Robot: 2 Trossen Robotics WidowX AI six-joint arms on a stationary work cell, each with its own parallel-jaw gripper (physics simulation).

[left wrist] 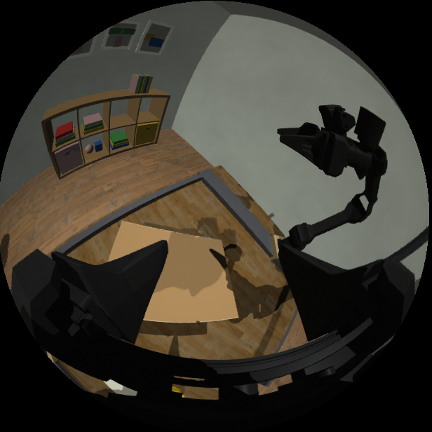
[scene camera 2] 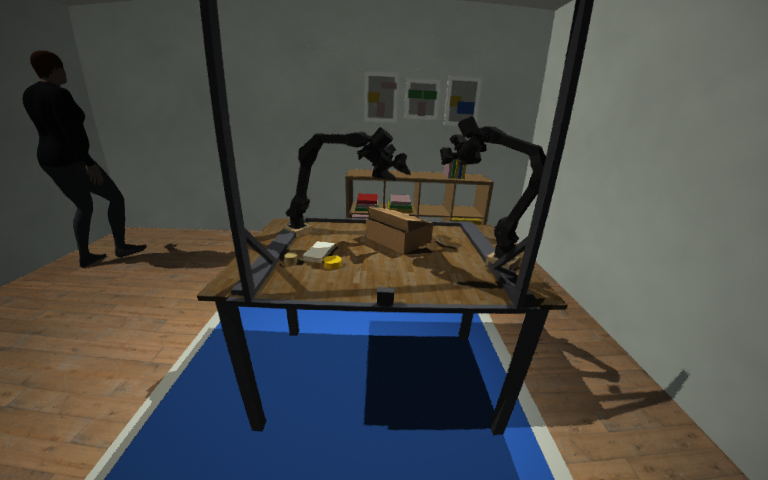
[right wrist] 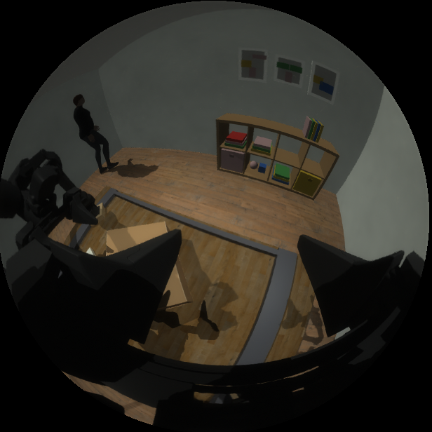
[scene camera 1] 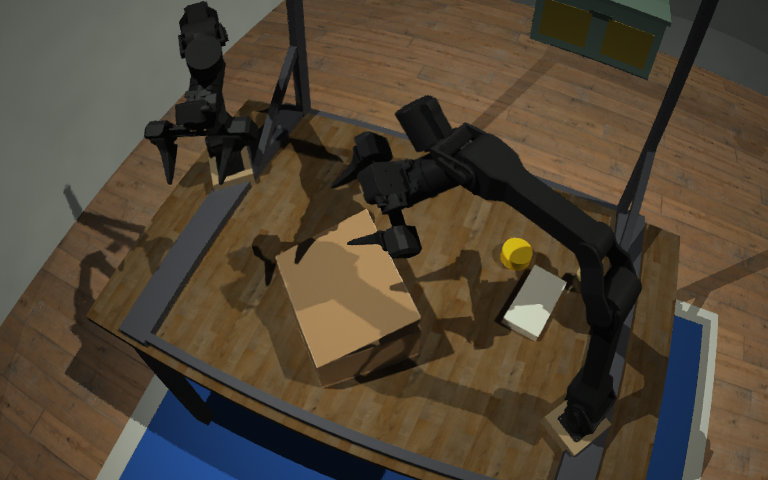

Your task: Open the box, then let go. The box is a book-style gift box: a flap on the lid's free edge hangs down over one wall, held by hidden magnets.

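Where they show: left gripper, fingertip midpoint: point(scene camera 2: 402, 176) point(scene camera 1: 340, 214); right gripper, fingertip midpoint: point(scene camera 2: 450, 164) point(scene camera 1: 194, 184); left arm's base at its link origin: point(scene camera 2: 297, 226) point(scene camera 1: 578, 420).
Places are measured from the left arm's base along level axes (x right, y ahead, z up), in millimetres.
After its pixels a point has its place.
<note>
The brown box point(scene camera 1: 368, 362) {x -258, y 321, z 11 mm} point(scene camera 2: 385, 234) {x -139, y 429, z 25 mm} stands on the table. Its flat tan lid point(scene camera 1: 339, 294) {x -251, y 427, z 92 mm} point(left wrist: 192, 275) point(right wrist: 137, 237) is slightly ajar. A dark wedge-shaped gap shows below it, wider toward the upper-right edge in scene camera 1. In scene camera 2 a band along the lid's near edge looks like the flap, above the wall. My left gripper point(scene camera 1: 341, 215) {x -227, y 448, z 271 mm} point(scene camera 2: 401, 174) {x -227, y 448, z 271 mm} point(left wrist: 225, 248) is open and empty, above the box's upper edge in scene camera 1. My right gripper point(scene camera 1: 195, 181) {x -410, y 586, z 325 mm} point(right wrist: 243, 238) is open and empty, raised well to the left of the box there.
A white block point(scene camera 1: 535, 302) {x 93, y 258, z -10 mm} point(scene camera 2: 319, 250) {x 108, y 270, z -10 mm} and a yellow cylinder point(scene camera 1: 516, 253) {x 131, y 371, z -5 mm} point(scene camera 2: 332, 262) {x 157, y 393, z -5 mm} lie on the table to the box's right in scene camera 1. A small tan cylinder point(scene camera 2: 290, 259) {x 243, y 255, z -3 mm} is beside them. Dark frame posts point(scene camera 2: 223, 147) {x 477, y 343, z 432 mm} point(scene camera 2: 557, 147) {x -12, y 1030, z 463 mm} rise at the table's corners. A person point(scene camera 2: 59, 130) stands beyond the table.
</note>
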